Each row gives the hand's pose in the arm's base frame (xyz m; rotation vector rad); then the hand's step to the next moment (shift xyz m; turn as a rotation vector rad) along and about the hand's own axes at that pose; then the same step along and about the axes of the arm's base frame.
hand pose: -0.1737 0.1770 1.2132 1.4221 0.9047 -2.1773
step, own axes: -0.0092 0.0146 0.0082 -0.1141 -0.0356 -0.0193
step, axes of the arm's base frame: 0.0075 -0.0164 0.0062 0.0375 0.0358 0.1094
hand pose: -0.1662 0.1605 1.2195 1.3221 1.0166 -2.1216
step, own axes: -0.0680 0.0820 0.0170 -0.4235 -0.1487 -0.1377
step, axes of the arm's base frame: 0.0771 -0.0661 0.0365 0.1655 0.1947 0.3939
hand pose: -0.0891 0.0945 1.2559 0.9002 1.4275 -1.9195
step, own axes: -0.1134 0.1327 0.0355 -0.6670 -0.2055 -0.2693
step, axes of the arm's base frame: 0.1654 -0.0627 0.0209 0.2922 0.3496 0.5933
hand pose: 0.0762 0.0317 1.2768 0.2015 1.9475 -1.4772
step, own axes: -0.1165 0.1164 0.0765 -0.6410 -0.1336 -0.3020
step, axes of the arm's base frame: 0.1785 0.0025 -0.0334 0.2946 0.3969 0.5250
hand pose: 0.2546 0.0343 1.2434 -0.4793 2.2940 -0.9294
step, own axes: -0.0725 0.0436 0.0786 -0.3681 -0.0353 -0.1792
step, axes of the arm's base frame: 0.1015 0.0292 -0.0468 0.1613 0.2593 0.2750
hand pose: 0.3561 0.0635 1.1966 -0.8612 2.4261 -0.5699
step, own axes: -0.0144 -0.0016 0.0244 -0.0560 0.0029 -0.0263
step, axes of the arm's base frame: 0.0245 0.0032 -0.0139 0.0213 0.0451 0.0367
